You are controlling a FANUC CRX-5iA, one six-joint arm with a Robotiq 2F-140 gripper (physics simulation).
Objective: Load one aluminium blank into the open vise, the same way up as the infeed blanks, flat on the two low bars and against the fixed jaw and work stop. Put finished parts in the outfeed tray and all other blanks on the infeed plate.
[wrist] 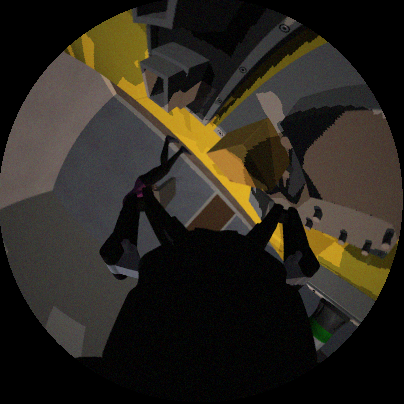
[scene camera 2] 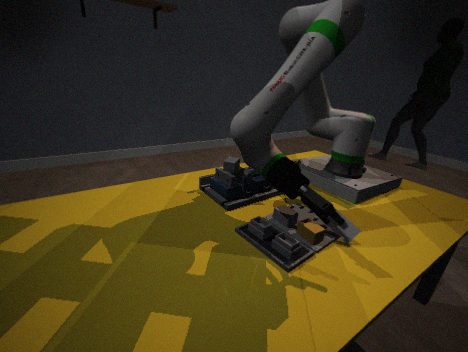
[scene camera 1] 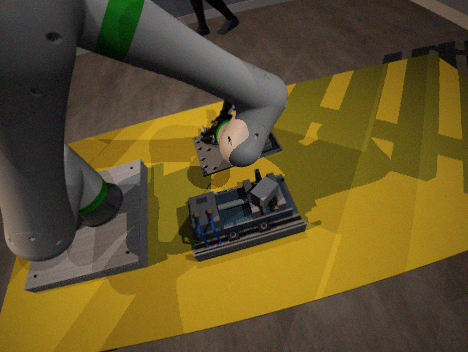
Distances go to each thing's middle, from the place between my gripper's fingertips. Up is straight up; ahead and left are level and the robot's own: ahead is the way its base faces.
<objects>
I see my gripper 20 mm short of the brass blank (wrist: 252,155), 100 mm to the left of it and 30 mm above it. The rest, counted from my hand: outfeed tray (scene camera 2: 265,248) (120 mm ahead, 150 mm to the right, 50 mm below); then infeed plate (scene camera 2: 330,236) (30 mm behind, 150 mm to the right, 40 mm below).
</objects>
